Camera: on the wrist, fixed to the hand. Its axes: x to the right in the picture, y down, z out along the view.
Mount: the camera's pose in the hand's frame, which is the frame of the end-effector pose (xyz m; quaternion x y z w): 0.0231 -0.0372 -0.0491 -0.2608 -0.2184 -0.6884 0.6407
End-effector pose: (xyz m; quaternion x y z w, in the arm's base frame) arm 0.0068 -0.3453 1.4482 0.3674 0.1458 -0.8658 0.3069
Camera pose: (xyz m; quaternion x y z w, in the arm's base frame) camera -0.0026 -0.3030 1.3987 0.1341 -0.5051 0.8081 0.2717
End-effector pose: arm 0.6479 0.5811 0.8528 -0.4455 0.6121 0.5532 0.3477
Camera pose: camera 0.6775 0.5293 0.8251 -0.6766 -0.1347 0.3720 0.6210
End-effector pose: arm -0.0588 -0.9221 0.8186 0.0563 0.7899 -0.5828 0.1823
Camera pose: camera -0.1023 -0.8904 0.8564 0.6825 -0.6570 0.3052 0.0972
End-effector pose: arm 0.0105 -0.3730 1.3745 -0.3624 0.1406 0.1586 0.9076
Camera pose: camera 0.0391 -0.4288 1.3545 -0.5310 -0.3990 -0.4073 0.6268
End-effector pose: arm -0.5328 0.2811 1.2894 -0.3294 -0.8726 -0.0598 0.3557
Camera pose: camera -0.5395 0.2479 1.3458 -0.2838 0.8479 0.4388 0.0897
